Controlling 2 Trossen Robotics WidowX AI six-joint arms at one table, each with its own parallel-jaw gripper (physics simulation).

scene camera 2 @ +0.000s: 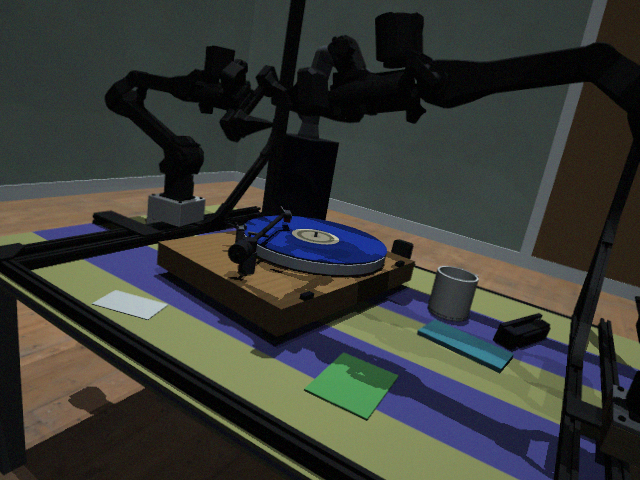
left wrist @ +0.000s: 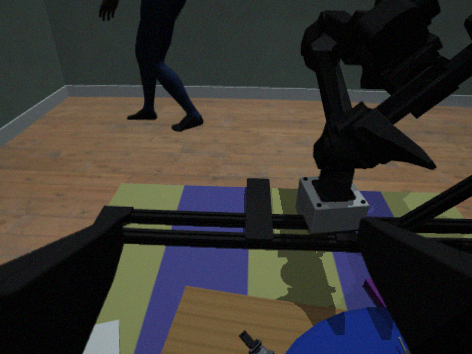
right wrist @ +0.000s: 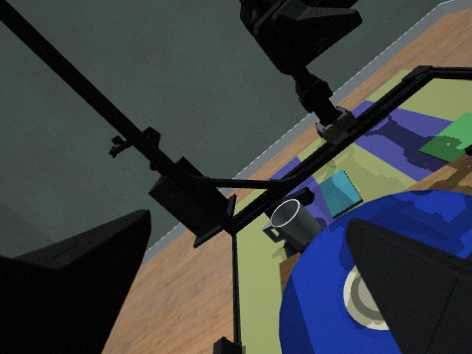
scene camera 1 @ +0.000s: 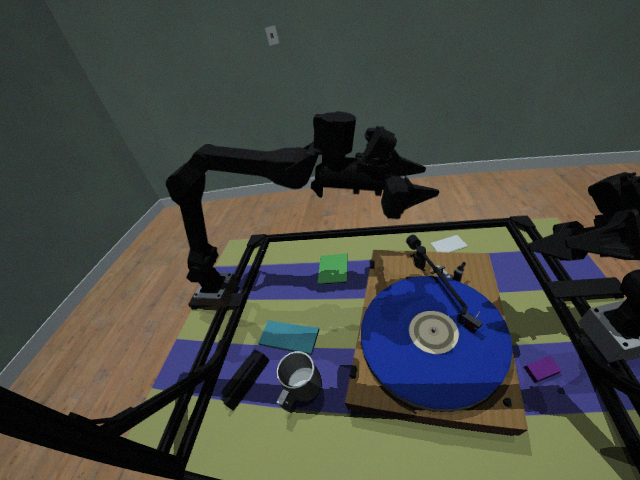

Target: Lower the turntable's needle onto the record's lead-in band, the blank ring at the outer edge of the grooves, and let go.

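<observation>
My left gripper (scene camera 2: 285, 103) is open and holds nothing. My right gripper (scene camera 1: 545, 245) is open too, and my right gripper holds nothing. On the table I see a black block (scene camera 2: 519, 332).
</observation>
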